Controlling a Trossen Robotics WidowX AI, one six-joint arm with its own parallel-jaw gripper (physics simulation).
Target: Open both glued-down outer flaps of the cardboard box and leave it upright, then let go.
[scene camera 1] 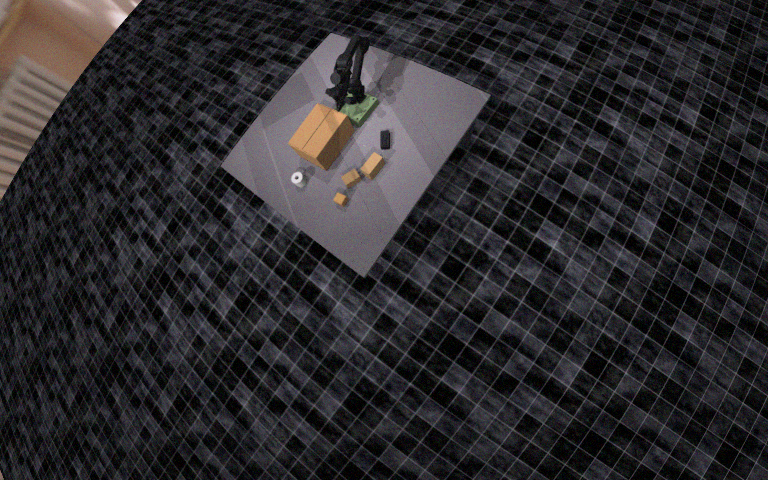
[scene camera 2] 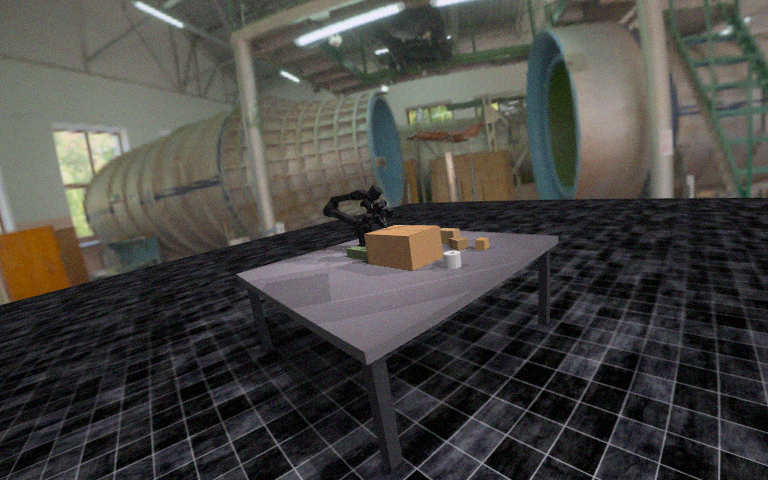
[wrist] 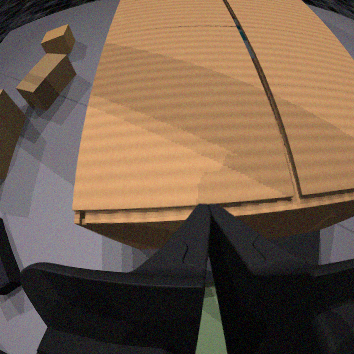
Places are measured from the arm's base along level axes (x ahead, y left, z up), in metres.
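Pixels of known places: gripper, between the fingertips: point(scene camera 1: 338, 111) point(scene camera 2: 386, 227) point(wrist: 206, 212); arm's base, origin of its link: point(scene camera 1: 359, 98) point(scene camera 2: 365, 244).
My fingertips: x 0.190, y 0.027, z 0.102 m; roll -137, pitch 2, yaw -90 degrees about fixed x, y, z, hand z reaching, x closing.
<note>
Ahead of a thing's pixels: the offset from my fingertips to its middle. "spot": to the spot under its first point.
The cardboard box {0.151 m ahead, 0.035 m right, 0.076 m down} point(scene camera 1: 320, 135) point(scene camera 2: 396, 249) stands upright on the table. In the wrist view its two outer flaps, the left flap {spot: 0.042 m ahead, 0.028 m left, 0.001 m up} point(wrist: 150, 130) and the right flap {spot: 0.053 m ahead, 0.073 m right, 0.001 m up} point(wrist: 320, 120), lie flat and closed with a narrow dark seam between them. A bit of blue-green shows in the seam. My gripper point(scene camera 1: 338, 107) point(scene camera 2: 386, 226) point(wrist: 206, 212) is shut with nothing between its fingers. Its tips are at the box's edge nearest the arm base, by the left flap's near edge and left of the seam. Whether they touch the cardboard I cannot tell.
A white roll {0.430 m ahead, 0.009 m right, 0.124 m down} point(scene camera 1: 301, 182) point(scene camera 2: 452, 261) stands beyond the box. Three small cartons, the smallest {0.385 m ahead, 0.287 m left, 0.129 m down} point(scene camera 1: 340, 199) point(scene camera 2: 481, 243) point(wrist: 59, 41), a middle one {0.254 m ahead, 0.260 m left, 0.129 m down} point(scene camera 1: 351, 178) point(wrist: 47, 80) and the largest {0.135 m ahead, 0.326 m left, 0.114 m down} point(scene camera 1: 372, 165), stand beside it. A black block {0.044 m back, 0.272 m left, 0.137 m down} point(scene camera 1: 385, 139) and the green base point(scene camera 1: 363, 113) are nearby.
</note>
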